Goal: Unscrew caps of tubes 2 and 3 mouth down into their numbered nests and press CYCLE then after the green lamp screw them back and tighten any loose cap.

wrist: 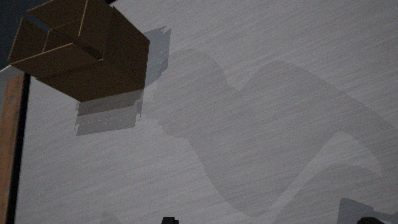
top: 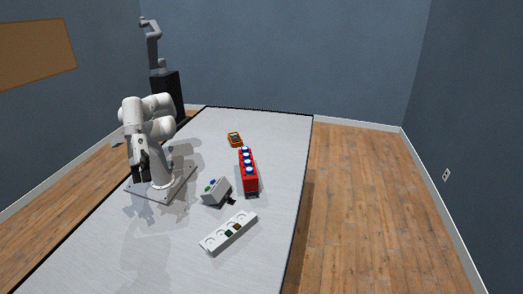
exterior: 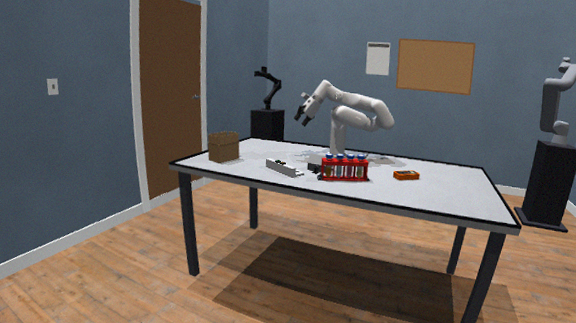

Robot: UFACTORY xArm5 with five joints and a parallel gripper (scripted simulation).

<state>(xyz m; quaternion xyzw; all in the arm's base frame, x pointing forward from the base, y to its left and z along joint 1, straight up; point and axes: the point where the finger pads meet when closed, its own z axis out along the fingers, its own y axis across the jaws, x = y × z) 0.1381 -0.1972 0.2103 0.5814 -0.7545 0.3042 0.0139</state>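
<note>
Now: the blue-rimmed cap 390 mm to the left of my hand, 230 mm ahead of it and 110 mm below it. The rest, counted from my hand: grey key housing: 210 mm to the left, 170 mm below, 150 mm ahead; blue key: 230 mm to the left, 160 mm below, 140 mm ahead; green key: 190 mm to the left, 160 mm below, 130 mm ahead.
</note>
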